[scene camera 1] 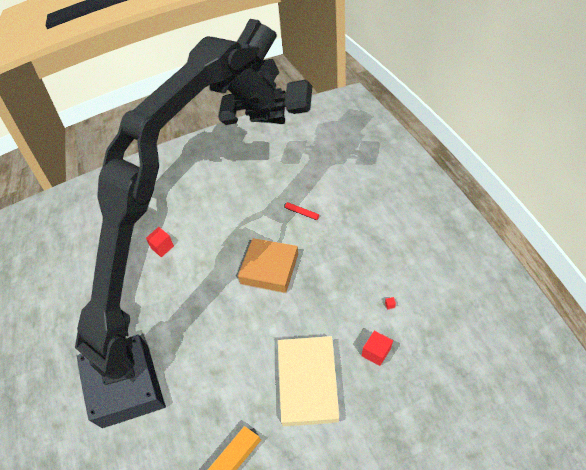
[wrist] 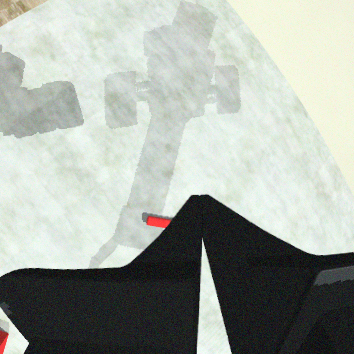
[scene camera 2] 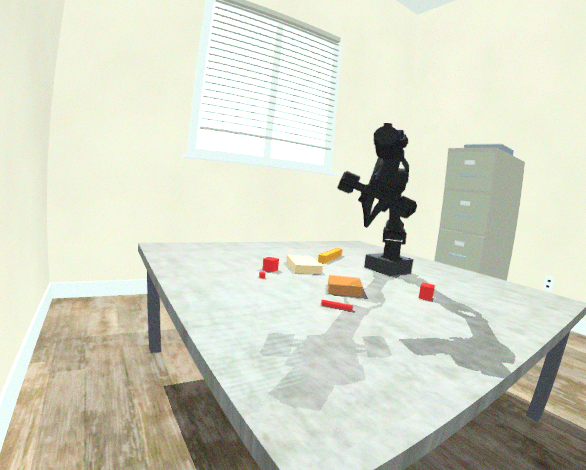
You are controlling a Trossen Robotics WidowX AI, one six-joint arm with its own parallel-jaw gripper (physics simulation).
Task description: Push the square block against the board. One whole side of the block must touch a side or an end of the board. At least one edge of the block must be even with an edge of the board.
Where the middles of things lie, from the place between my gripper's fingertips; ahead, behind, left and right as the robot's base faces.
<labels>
I see my gripper 200 mm above the square block (scene camera 1: 269,265), 180 mm to the left of it and 110 mm past it. The rest, counted from my hand: pale tan board (scene camera 1: 308,395): 450 mm to the right, 200 mm below, 130 mm behind.
</labels>
